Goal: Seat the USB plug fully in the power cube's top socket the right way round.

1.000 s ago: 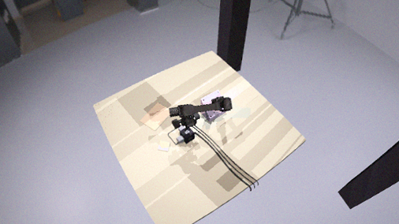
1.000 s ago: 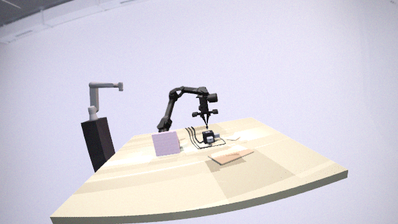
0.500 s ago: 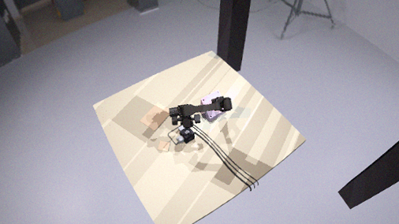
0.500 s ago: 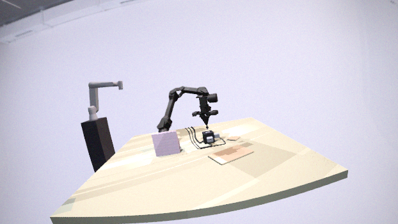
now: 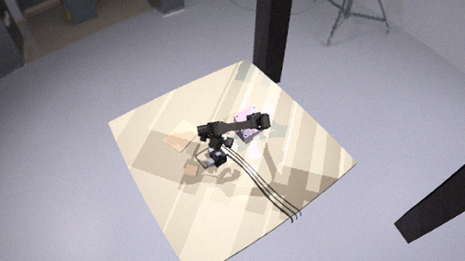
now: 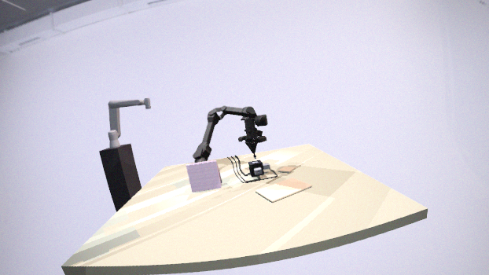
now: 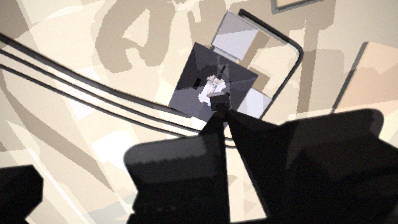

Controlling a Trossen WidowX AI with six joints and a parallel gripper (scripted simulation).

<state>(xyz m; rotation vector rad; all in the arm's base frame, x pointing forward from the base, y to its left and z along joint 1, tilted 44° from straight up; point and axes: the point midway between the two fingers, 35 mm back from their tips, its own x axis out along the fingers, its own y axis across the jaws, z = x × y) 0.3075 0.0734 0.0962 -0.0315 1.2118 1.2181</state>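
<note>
Right now the silver USB plug is 1 cm below my gripper tip.
</note>
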